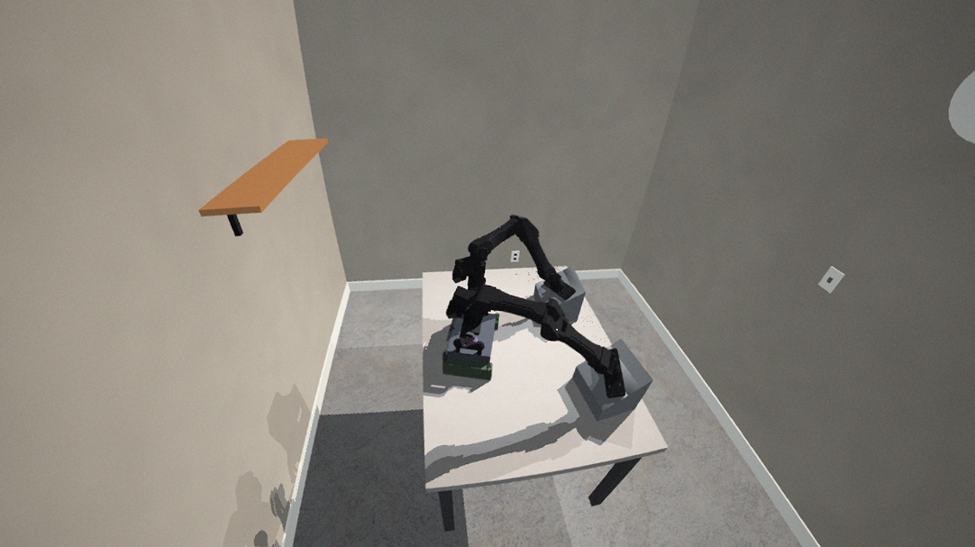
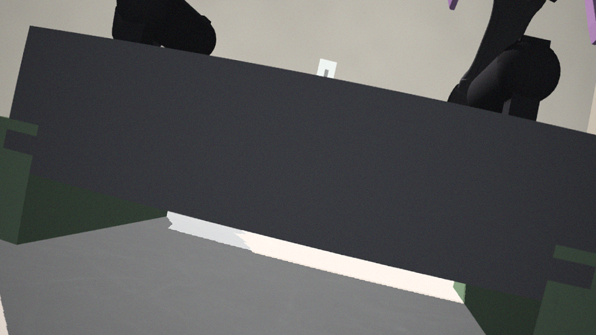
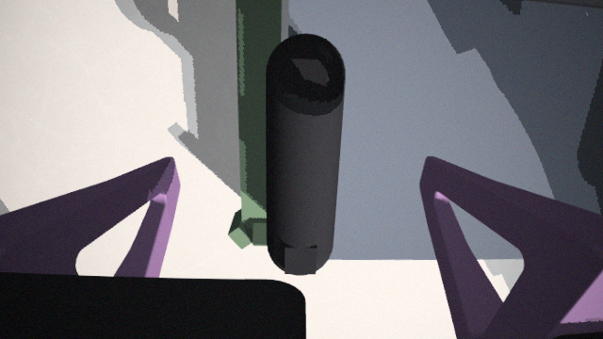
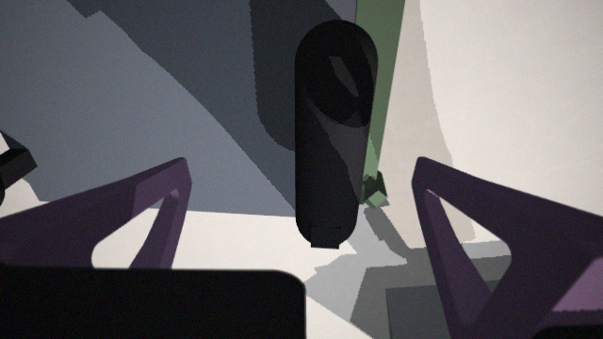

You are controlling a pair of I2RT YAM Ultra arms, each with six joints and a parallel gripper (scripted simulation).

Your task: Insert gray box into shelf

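The gray box lies 3 cm ahead of my right hand, 10 cm to the left of it and 9 cm below it. Round my right hand: dark panel: 12 cm ahead, 7 cm to the left, 12 cm below.
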